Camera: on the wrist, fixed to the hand. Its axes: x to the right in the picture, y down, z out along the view.
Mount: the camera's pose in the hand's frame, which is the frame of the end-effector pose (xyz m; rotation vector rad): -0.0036 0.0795 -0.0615 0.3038 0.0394 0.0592
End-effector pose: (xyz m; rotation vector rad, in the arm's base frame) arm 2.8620 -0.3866 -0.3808 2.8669 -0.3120 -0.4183
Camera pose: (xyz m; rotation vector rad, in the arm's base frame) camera 2.8633 -0.4496 -0.3024 -3.0299 0.4726 0.3154
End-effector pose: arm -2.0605 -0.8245 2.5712 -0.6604 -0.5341 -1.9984
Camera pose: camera -2.0038 -0.8968 2.5303 -0.4433 -0.7665 -1.8215
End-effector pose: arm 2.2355 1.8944 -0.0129 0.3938 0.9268 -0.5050
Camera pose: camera 2.2387 1.9925 -0.0350 0.7063 0.8752 -0.5872
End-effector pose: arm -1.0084 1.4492 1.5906 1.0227 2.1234 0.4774
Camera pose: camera -1.0110 1.4942 1.6805 1.2560 2.2513 0.2064
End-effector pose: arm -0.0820 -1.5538 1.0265 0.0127 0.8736 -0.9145
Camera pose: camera -0.0681 -1.4788 0.9609 0.3181 0.7598 -0.9866
